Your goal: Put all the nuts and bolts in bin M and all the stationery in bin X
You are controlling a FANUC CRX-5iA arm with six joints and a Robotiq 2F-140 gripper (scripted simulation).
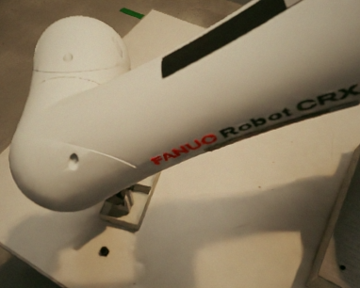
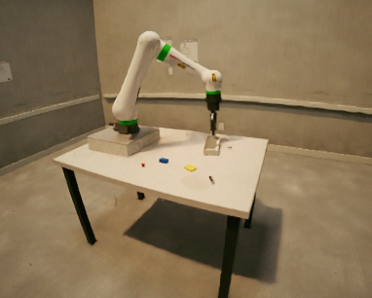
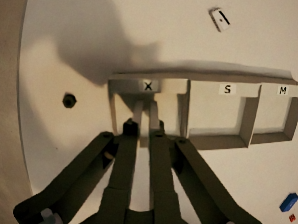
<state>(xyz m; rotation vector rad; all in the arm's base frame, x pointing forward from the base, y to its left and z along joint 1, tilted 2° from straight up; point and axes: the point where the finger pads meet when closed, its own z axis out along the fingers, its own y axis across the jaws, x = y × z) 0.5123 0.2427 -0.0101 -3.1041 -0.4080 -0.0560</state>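
The black nut is 3 cm behind my hand, 10 cm to the left of it and 5 cm below it. From my hand the other things lie so: yellow pad: 5 cm ahead, 39 cm to the right, 4 cm below; pale bin: 3 cm ahead, 8 cm to the right, 3 cm below; grey item: 13 cm ahead, 4 cm to the right, 4 cm below.
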